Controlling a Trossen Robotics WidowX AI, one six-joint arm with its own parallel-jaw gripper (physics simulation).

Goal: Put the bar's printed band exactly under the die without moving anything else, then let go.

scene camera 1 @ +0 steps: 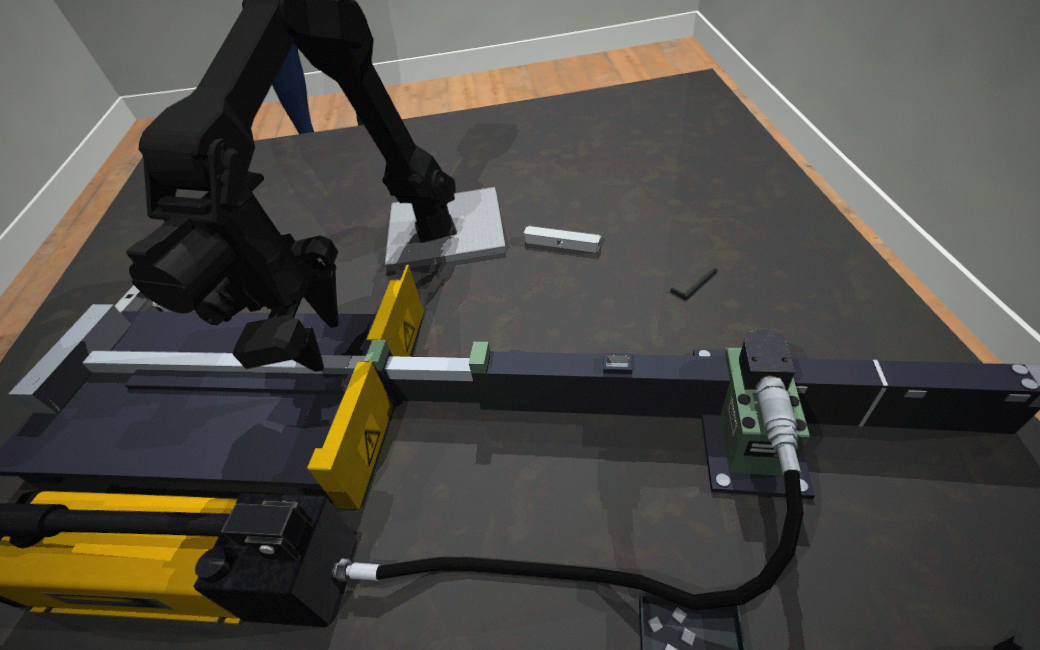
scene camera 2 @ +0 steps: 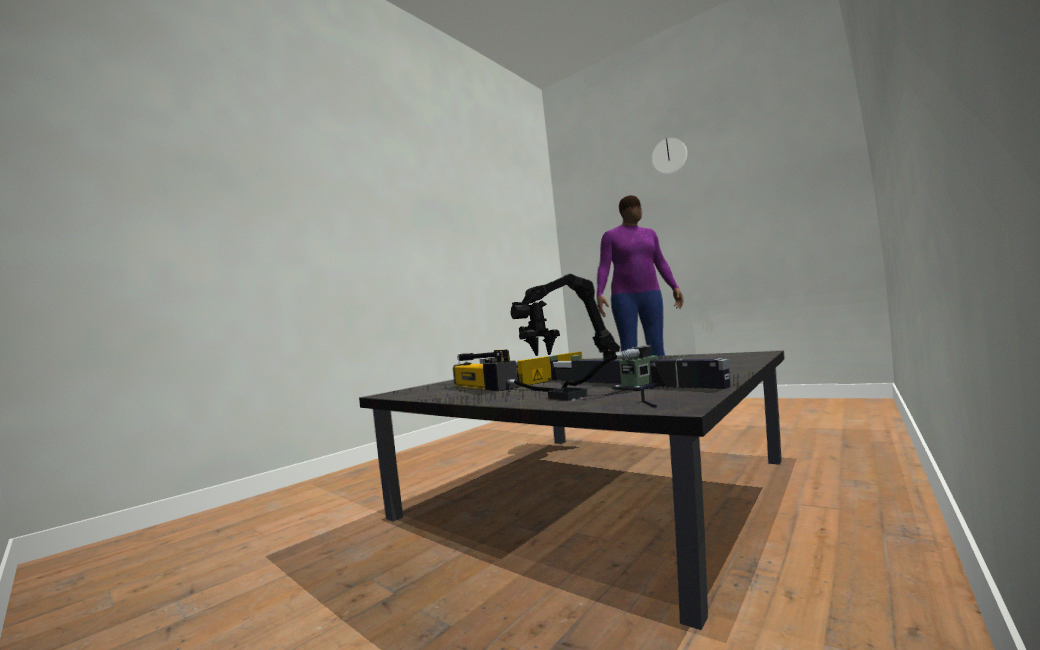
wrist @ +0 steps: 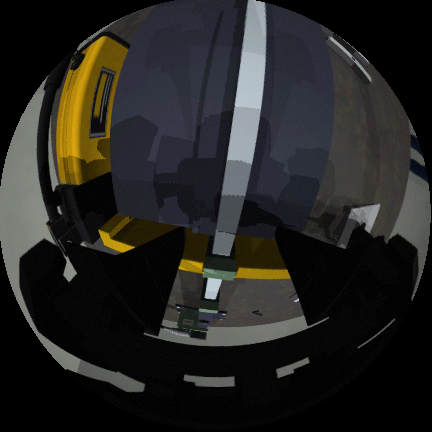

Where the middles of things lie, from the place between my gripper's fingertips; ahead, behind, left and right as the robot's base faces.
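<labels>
The yellow and black box (scene camera 1: pixel 265 557) has my gripper 180 mm to the left of it, 180 mm short of it and 30 mm above it. Then there's the connector (scene camera 1: pixel 774 403), and that's 430 mm to the left of my hand, 250 mm ahead of it and 10 mm above it.
</labels>
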